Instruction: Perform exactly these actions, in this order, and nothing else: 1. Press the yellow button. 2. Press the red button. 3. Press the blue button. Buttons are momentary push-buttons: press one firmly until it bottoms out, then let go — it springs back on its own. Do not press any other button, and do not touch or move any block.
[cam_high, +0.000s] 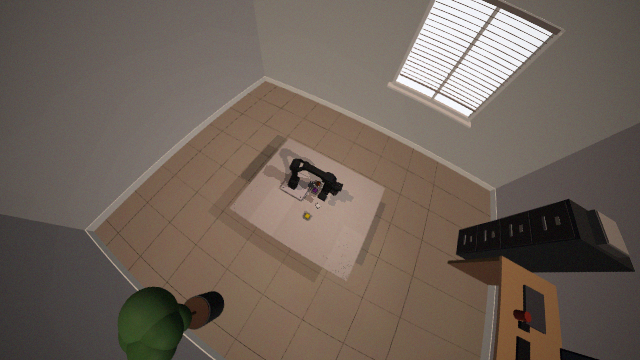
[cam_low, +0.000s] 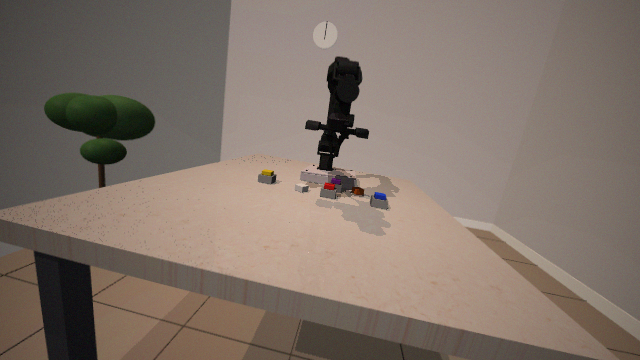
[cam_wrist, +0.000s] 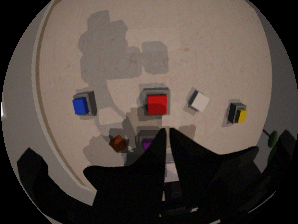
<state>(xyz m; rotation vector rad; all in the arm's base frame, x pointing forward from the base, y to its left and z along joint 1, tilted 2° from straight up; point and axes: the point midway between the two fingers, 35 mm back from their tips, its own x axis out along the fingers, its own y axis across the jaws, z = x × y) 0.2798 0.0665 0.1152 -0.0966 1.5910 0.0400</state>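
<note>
Right now the red button is 9 cm below my gripper tip and 1 cm to the left of it. The rest, counted from my gripper tip: small grey block 11 cm below, 8 cm to the right; purple button 10 cm behind, 9 cm below, 1 cm to the left; orange block 11 cm below, 11 cm behind, 9 cm to the left.
</note>
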